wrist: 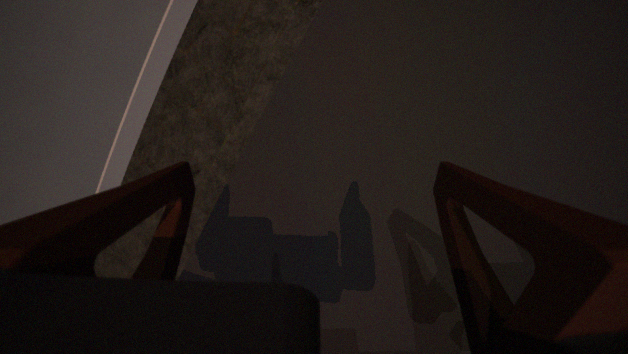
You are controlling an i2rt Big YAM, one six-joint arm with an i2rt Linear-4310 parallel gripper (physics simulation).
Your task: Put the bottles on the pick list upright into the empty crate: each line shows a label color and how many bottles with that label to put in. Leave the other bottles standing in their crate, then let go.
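Places are measured from the arm's base along level axes (x back, y left, z down), in centimetres.
Where they show: gripper, between the fingertips: (314, 175).
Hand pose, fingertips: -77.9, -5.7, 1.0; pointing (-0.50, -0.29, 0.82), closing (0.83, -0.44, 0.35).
Observation:
After its pixels a point has its place, as x, y, z.
My gripper (314, 175) @[-77.9, -5.7, 1.0] is open, with its two orange-brown fingers wide apart at the lower left and lower right of the wrist view and nothing between them. No bottle, crate or pick list shows in this view. The picture is very dark, so fine detail is hard to tell.
A grey wall-like surface (60, 90) with a pale strip (159, 80) along its edge is at the upper left. Beside it runs a band of mottled brown floor (215, 75). A dark flat surface (425, 100) @[-76.7, -10.9, 12.9] fills the right, with gripper-shaped shadows on its lower part.

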